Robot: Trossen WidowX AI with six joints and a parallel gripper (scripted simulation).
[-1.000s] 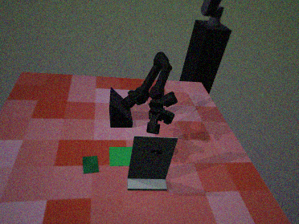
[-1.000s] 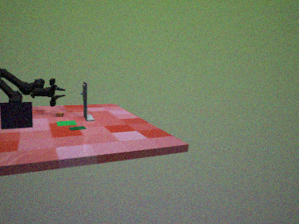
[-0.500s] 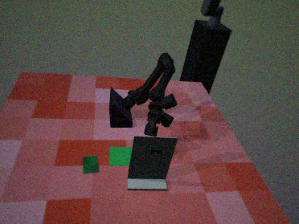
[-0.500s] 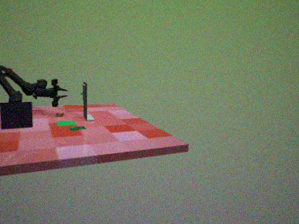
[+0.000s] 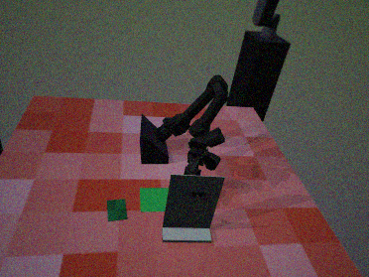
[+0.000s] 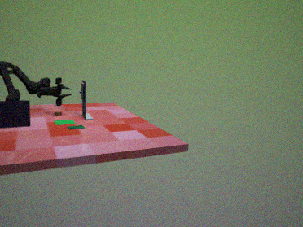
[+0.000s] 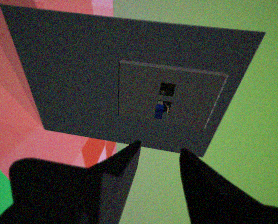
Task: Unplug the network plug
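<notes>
My gripper tip is now 70 mm short of the blue network plug and 10 mm to the left of it. Also, from my gripper tip: bright green square: 70 mm behind, 90 mm to the right, 180 mm below; then upright dark panel: 90 mm ahead, 10 mm to the right, 70 mm below.
</notes>
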